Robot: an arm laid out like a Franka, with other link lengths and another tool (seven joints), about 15 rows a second.
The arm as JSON. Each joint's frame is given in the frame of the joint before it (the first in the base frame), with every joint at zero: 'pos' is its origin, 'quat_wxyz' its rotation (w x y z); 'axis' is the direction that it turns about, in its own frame. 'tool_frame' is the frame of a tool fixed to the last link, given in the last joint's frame.
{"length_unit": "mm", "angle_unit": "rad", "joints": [
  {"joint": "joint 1", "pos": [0.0, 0.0, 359.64], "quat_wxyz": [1.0, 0.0, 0.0, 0.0], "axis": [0.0, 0.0, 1.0]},
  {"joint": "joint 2", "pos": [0.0, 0.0, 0.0], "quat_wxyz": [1.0, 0.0, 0.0, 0.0], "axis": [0.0, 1.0, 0.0]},
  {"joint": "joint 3", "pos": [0.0, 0.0, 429.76], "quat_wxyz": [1.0, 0.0, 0.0, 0.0], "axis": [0.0, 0.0, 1.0]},
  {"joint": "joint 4", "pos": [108.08, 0.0, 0.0], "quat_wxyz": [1.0, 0.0, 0.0, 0.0], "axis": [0.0, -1.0, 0.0]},
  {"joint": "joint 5", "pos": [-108.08, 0.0, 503.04], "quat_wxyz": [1.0, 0.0, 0.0, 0.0], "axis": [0.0, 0.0, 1.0]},
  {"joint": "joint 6", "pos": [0.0, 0.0, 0.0], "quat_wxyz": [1.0, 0.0, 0.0, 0.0], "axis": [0.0, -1.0, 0.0]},
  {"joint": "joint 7", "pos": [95.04, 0.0, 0.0], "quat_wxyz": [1.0, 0.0, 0.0, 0.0], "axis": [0.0, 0.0, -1.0]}
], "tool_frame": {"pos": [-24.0, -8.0, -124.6], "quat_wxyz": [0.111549, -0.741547, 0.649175, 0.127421]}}
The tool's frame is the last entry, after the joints.
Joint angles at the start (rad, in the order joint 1, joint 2, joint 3, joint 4, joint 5, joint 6, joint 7):
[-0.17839, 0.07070, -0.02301, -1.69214, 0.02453, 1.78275, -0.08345]
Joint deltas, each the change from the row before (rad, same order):
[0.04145, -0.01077, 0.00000, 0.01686, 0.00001, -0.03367, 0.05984]
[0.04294, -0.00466, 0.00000, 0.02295, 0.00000, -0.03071, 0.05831]
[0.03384, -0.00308, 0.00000, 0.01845, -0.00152, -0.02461, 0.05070]
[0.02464, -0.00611, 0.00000, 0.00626, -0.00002, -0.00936, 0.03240]
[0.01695, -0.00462, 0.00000, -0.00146, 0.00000, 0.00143, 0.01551]
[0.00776, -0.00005, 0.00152, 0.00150, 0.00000, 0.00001, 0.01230]
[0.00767, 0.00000, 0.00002, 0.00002, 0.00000, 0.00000, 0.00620]
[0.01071, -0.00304, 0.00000, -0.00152, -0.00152, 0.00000, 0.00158]
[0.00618, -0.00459, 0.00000, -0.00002, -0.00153, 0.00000, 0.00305]
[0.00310, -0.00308, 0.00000, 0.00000, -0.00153, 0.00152, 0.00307]
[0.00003, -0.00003, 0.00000, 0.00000, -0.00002, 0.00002, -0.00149]
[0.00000, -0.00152, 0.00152, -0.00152, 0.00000, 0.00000, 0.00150]
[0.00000, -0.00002, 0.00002, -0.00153, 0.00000, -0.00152, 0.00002]
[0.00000, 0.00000, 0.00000, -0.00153, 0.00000, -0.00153, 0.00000]
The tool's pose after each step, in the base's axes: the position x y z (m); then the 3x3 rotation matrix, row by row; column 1 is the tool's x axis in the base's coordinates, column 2 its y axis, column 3 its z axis. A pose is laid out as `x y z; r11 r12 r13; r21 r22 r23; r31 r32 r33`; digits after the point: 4 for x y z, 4 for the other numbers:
0.7104 -0.1201 0.6827; -0.0014 -0.9998 0.0189; -0.9357 0.0080 0.3528; -0.3529 -0.0172 -0.9355
0.7115 -0.0876 0.6973; -0.0166 -0.9997 0.0201; -0.9350 0.0226 0.3540; -0.3543 -0.0129 -0.9350
0.7112 -0.0621 0.7085; -0.0331 -0.9992 0.0218; -0.9347 0.0387 0.3532; -0.3538 -0.0087 -0.9353
0.7095 -0.0436 0.7159; -0.0394 -0.9989 0.0267; -0.9344 0.0462 0.3533; -0.3541 -0.0110 -0.9351
0.7085 -0.0312 0.7184; -0.0365 -0.9989 0.0301; -0.9344 0.0448 0.3534; -0.3544 -0.0153 -0.9350
0.7088 -0.0243 0.7193; -0.0389 -0.9987 0.0324; -0.9342 0.0478 0.3535; -0.3546 -0.0165 -0.9349
0.7089 -0.0187 0.7194; -0.0375 -0.9988 0.0318; -0.9342 0.0464 0.3537; -0.3547 -0.0164 -0.9348
0.7079 -0.0113 0.7206; -0.0283 -0.9992 0.0299; -0.9350 0.0371 0.3526; -0.3534 -0.0179 -0.9353
0.7063 -0.0070 0.7239; -0.0237 -0.9992 0.0329; -0.9356 0.0338 0.3514; -0.3522 -0.0225 -0.9357
0.7053 -0.0050 0.7261; -0.0220 -0.9991 0.0371; -0.9361 0.0336 0.3501; -0.3510 -0.0271 -0.9360
0.7053 -0.0050 0.7262; -0.0205 -0.9991 0.0367; -0.9362 0.0321 0.3501; -0.3509 -0.0271 -0.9360
0.7047 -0.0039 0.7264; -0.0205 -0.9991 0.0366; -0.9361 0.0320 0.3502; -0.3510 -0.0271 -0.9360
0.7044 -0.0039 0.7254; -0.0215 -0.9992 0.0338; -0.9361 0.0320 0.3502; -0.3510 -0.0241 -0.9361
0.7041 -0.0039 0.7244; -0.0226 -0.9993 0.0309; -0.9361 0.0320 0.3502; -0.3509 -0.0210 -0.9362

